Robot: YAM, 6 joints.
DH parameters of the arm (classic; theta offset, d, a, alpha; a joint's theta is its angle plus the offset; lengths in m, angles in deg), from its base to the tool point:
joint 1: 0 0.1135 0.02 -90
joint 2: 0 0 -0.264 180
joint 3: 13.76 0 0.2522 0
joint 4: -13.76 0 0.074 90
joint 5: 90 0 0 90
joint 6: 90 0.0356 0 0
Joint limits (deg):
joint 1: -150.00..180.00
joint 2: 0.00..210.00
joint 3: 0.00..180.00
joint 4: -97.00..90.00
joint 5: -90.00..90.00
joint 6: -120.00..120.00
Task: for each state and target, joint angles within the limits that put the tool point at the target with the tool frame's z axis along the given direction. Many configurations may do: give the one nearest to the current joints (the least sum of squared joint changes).
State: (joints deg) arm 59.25 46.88 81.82 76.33 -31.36 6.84
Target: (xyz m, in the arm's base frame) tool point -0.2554 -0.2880 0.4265 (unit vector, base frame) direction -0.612 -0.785 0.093
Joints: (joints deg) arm 48.07 11.66 96.42 89.90 3.98 6.84
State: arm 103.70 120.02 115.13 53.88 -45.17 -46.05
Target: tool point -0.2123 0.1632 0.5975 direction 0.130 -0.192 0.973
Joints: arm 141.91 100.70 114.78 88.70 -4.07 -46.05
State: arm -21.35 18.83 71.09 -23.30 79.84 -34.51
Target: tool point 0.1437 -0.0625 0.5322 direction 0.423 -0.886 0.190
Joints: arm -13.53 56.67 85.18 -11.43 49.68 -34.51
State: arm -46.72 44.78 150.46 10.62 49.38 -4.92
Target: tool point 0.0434 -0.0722 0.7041 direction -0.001 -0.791 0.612
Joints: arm -45.40 84.40 156.66 -24.84 33.78 -4.92
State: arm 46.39 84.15 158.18 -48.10 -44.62 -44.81
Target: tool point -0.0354 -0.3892 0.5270 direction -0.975 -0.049 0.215
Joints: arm 89.90 46.03 177.49 -28.20 -77.23 -44.81
